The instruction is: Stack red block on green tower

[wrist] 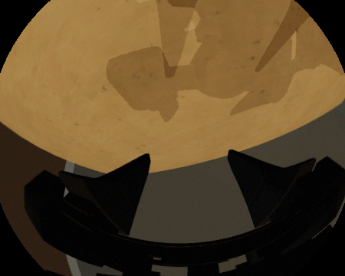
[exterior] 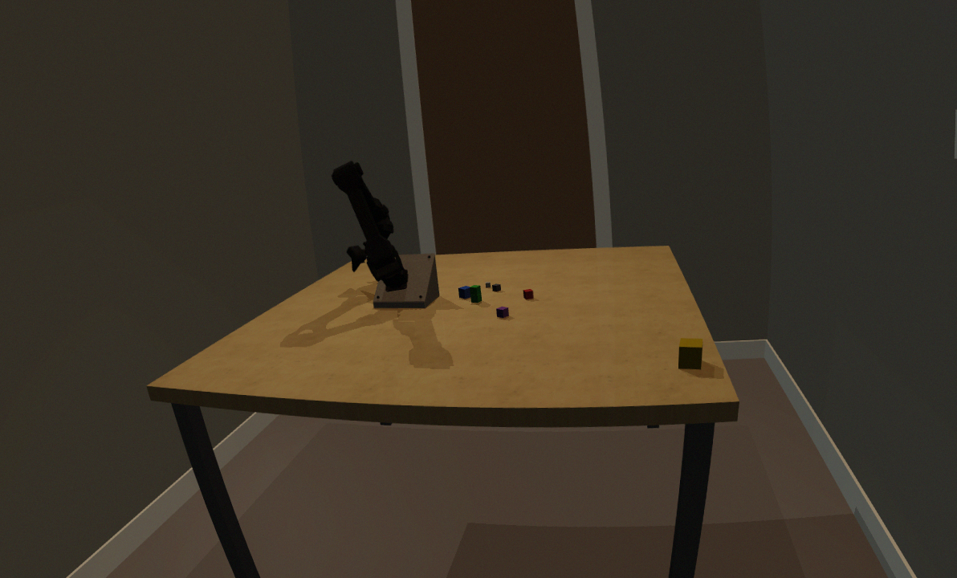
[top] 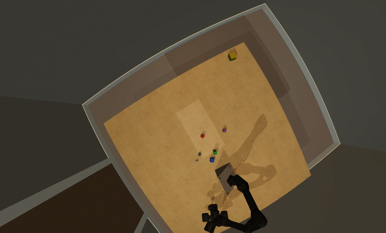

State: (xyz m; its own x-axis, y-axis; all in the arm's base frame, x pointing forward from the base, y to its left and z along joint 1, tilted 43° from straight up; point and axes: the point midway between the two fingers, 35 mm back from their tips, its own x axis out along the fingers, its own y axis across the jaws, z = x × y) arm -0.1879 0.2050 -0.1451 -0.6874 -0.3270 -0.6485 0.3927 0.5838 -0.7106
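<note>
The red block lies 590 mm ahead of my gripper tip, 260 mm to the right of it and 40 mm below it. From my gripper tip the other things lie so: blue block 410 mm ahead, 230 mm to the right, 40 mm below; purple block 540 mm ahead, 420 mm to the right, 40 mm below; large yellow block 960 mm ahead, 780 mm to the right, 30 mm below.
</note>
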